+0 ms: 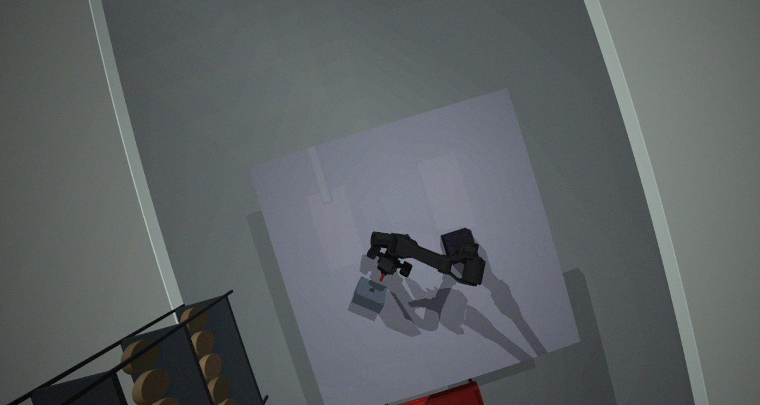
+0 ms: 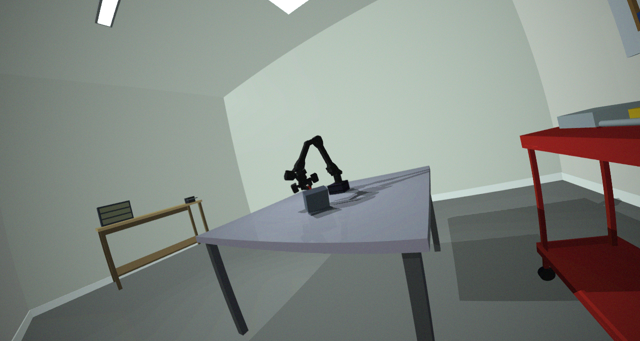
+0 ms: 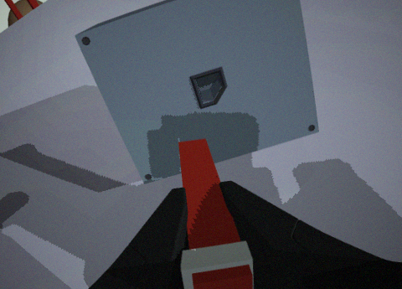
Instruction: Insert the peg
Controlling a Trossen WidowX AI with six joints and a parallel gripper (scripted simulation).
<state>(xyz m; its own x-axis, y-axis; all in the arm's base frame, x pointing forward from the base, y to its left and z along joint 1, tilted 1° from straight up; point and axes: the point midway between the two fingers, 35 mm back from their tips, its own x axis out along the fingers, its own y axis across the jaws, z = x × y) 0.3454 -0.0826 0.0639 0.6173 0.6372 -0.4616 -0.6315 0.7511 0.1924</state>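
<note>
Right now the panel block is 100 mm ahead of my gripper tip, 70 mm to the left of it and 50 mm below it. Round my gripper tip: red square-sided peg (10 mm to the right, 10 mm behind, 10 mm above).
</note>
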